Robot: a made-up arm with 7 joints. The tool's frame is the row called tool.
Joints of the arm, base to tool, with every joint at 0 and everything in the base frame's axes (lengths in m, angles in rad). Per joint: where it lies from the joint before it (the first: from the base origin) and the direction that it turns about. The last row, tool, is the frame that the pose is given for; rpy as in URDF.
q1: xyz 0.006 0.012 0.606 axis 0 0 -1
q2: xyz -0.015 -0.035 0.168 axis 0 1 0
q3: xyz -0.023 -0.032 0.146 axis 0 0 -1
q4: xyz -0.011 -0.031 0.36 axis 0 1 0
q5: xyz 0.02 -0.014 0.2 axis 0 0 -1
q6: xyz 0.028 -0.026 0.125 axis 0 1 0
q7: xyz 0.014 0.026 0.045 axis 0 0 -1
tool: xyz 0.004 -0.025 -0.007 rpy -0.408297 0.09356 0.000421
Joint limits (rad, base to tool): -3.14..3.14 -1.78..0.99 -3.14..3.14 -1.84..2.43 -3.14..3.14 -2..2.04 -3.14..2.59
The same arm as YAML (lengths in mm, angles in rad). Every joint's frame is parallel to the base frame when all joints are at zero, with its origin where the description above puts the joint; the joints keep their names.
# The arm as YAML. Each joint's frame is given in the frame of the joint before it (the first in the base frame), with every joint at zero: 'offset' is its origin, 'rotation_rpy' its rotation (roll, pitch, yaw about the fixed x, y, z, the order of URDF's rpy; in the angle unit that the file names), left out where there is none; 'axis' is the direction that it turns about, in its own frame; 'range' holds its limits. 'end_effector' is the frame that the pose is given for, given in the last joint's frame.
length_unit: mm
angle_unit: rad
chain:
  - id: q1
    offset: [6.0, 12.0, 606.0]
    axis: [0.0, 0.0, -1.0]
    range: [-3.14, 3.14]
  - id: q2
    offset: [-15.0, -35.0, 168.0]
    axis: [0.0, 1.0, 0.0]
    range: [-1.78, 0.99]
  - id: q3
    offset: [-23.0, -32.0, 146.0]
    axis: [0.0, 0.0, -1.0]
    range: [-3.14, 3.14]
  - id: q4
    offset: [-11.0, -31.0, 360.0]
    axis: [0.0, 1.0, 0.0]
    range: [-1.84, 2.43]
  - id: q5
    offset: [20.0, -14.0, 200.0]
    axis: [0.0, 0.0, -1.0]
    range: [-3.14, 3.14]
  - id: q6
    offset: [28.0, -26.0, 125.0]
    axis: [0.0, 1.0, 0.0]
    range: [-2.0, 2.04]
  - id: q7
    offset: [14.0, 26.0, 45.0]
    axis: [0.0, 0.0, -1.0]
    range: [-3.14, 2.59]
end_effector:
  offset: [4.0, -25.0, -7.0]
  rotation_rpy: [-0.4083, 0.0936, 0.0004]

